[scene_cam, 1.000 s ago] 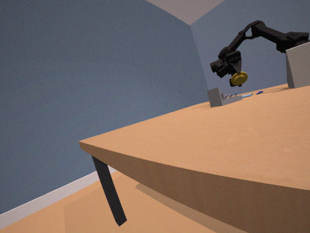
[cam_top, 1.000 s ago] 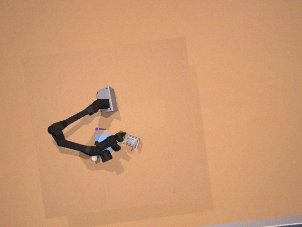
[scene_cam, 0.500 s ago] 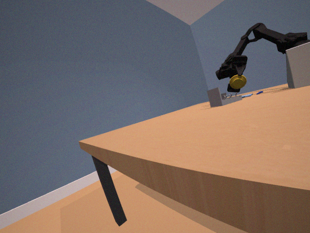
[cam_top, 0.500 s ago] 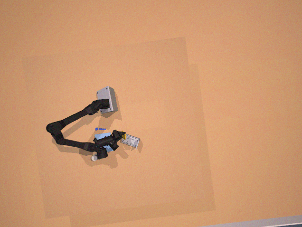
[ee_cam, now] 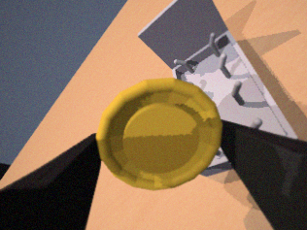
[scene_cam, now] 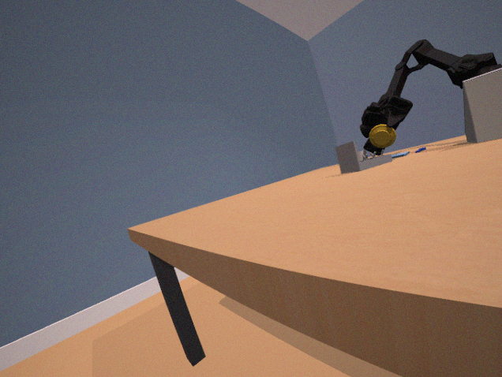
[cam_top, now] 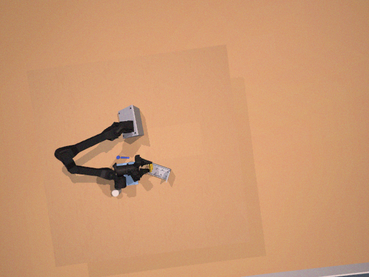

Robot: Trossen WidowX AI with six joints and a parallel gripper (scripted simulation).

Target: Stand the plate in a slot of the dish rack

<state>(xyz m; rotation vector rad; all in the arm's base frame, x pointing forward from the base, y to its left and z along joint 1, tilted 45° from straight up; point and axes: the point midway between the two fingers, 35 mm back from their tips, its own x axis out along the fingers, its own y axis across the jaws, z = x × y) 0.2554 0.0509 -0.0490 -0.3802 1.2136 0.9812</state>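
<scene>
Right now my gripper tip is 50 mm short of the grey dish rack, 50 mm above it and 40 mm to the right of it. Also, from my gripper tip: yellow plate 10 mm to the right; then small blue spoon 210 mm to the right, 70 mm below, 60 mm behind; then white cup 240 mm to the right, 160 mm ahead, 50 mm below.
</scene>
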